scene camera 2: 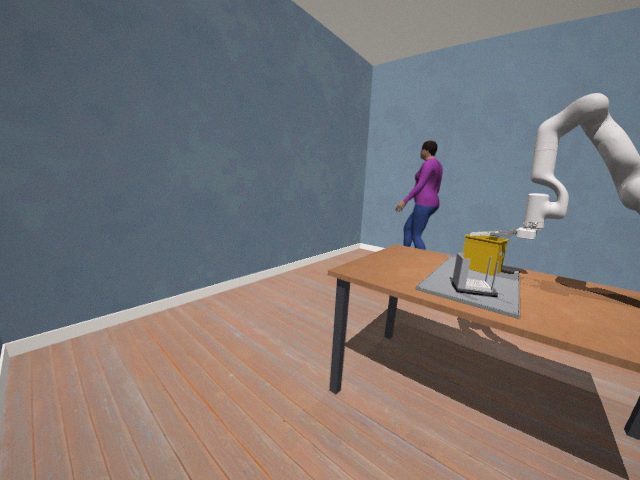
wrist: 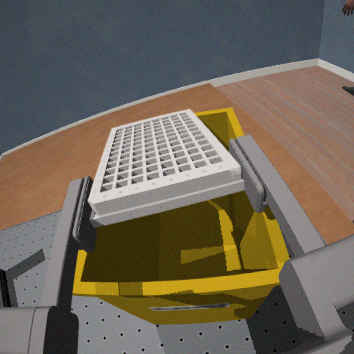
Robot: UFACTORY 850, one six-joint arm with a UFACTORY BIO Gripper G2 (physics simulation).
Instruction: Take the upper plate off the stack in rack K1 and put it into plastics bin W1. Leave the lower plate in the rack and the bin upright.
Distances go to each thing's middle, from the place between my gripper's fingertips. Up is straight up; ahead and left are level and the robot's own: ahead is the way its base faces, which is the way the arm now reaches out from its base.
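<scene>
Yellow plastics bin W1 (scene camera 2: 479, 249): from my hand, 2 cm ahead, 1 cm to the right, 12 cm below.
</scene>
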